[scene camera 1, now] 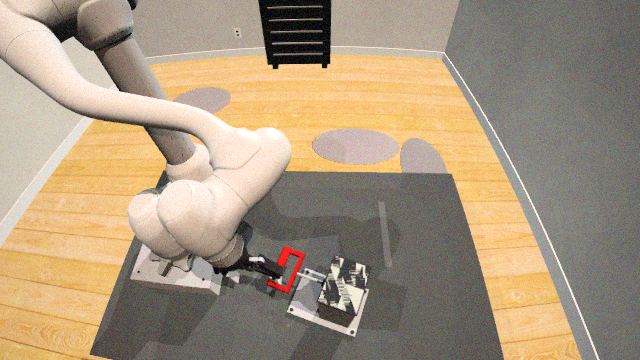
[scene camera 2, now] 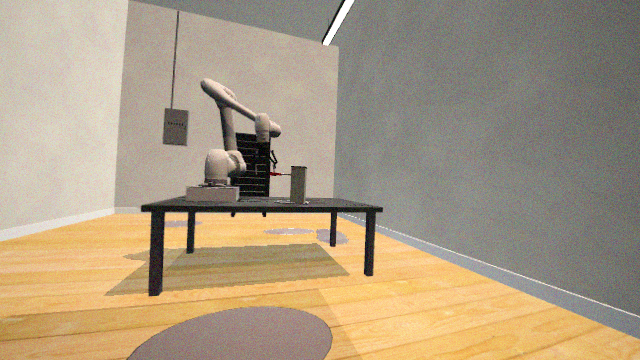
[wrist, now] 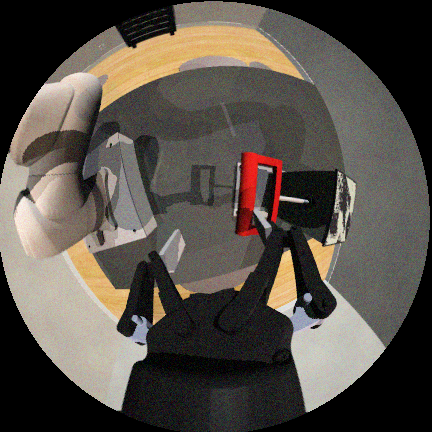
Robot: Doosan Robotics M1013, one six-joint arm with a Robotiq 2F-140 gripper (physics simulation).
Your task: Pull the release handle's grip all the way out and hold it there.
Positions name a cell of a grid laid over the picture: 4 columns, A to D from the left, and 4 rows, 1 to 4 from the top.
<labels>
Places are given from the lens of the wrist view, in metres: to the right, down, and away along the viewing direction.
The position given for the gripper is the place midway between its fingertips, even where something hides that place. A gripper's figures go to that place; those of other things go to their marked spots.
gripper (wrist: C3): 0.01, 0.02, 0.20
red release handle grip (wrist: C2): 0.05, -0.07, 0.16
</labels>
